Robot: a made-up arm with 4 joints.
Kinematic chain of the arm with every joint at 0, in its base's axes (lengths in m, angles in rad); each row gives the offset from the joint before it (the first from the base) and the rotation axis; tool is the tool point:
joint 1: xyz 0 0 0.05 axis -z
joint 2: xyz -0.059 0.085 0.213 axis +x
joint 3: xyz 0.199 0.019 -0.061 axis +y
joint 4: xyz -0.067 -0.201 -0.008 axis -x
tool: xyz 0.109 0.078 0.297
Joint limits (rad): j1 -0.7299..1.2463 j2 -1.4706..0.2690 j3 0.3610..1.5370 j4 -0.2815..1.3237
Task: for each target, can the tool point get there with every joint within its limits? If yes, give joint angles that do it. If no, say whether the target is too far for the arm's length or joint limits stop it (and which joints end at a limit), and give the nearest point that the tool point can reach.
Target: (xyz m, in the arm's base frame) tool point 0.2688 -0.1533 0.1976
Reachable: yes | joints 1.0788 -0.3732 0.9958 0.8901
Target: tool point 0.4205 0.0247 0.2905
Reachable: yes | joints -0.1299 0.0213 1.1138 -0.0348
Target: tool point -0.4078 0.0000 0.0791
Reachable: no: joint limits stop it (at a limit: joint 1, joint 3, joint 4) | nearest point -0.0366 0.2365 0.1492 | short by 0.446 m
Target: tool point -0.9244 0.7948 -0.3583
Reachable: no: too far | nearest point -0.0541 0.2561 0.1845 | short by 1.159 m
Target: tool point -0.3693 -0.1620 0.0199
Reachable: no: joint limits stop it (at a limit: joint 1, joint 2, joint 3, joint 4) | nearest point 0.0365 -0.1253 0.1282 | short by 0.422 m
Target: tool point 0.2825 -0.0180 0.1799
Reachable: yes | joints 0.8646 -0.0318 1.1034 1.1481
